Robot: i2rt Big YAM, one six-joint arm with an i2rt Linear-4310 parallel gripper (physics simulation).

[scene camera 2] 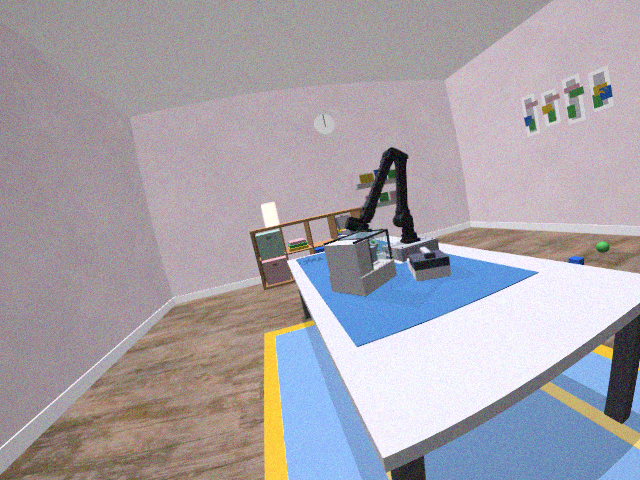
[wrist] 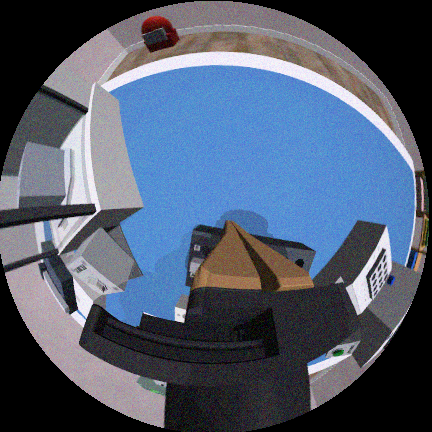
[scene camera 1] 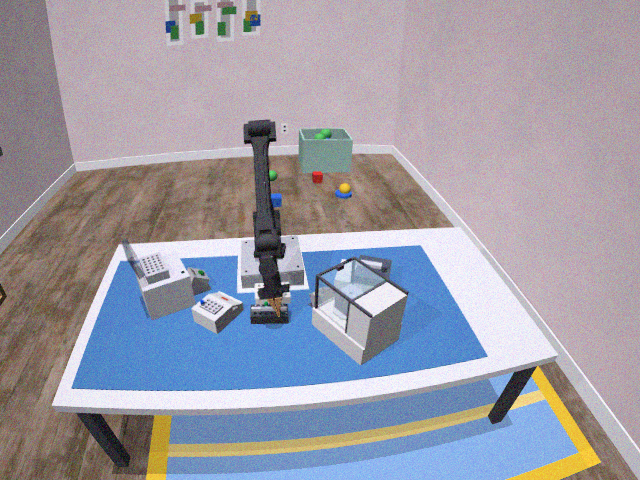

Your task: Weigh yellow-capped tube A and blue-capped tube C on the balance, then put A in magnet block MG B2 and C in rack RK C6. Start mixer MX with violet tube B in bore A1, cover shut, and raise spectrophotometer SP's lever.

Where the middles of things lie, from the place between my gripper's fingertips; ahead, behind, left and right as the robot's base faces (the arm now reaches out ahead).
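Labels:
The balance [scene camera 1: 360, 310] is 26 cm to the left of my hand, 7 cm above it and 1 cm ahead of it. As for the print button box [wrist: 104, 261], I find it 10 cm behind my hand and 15 cm to the left of it.

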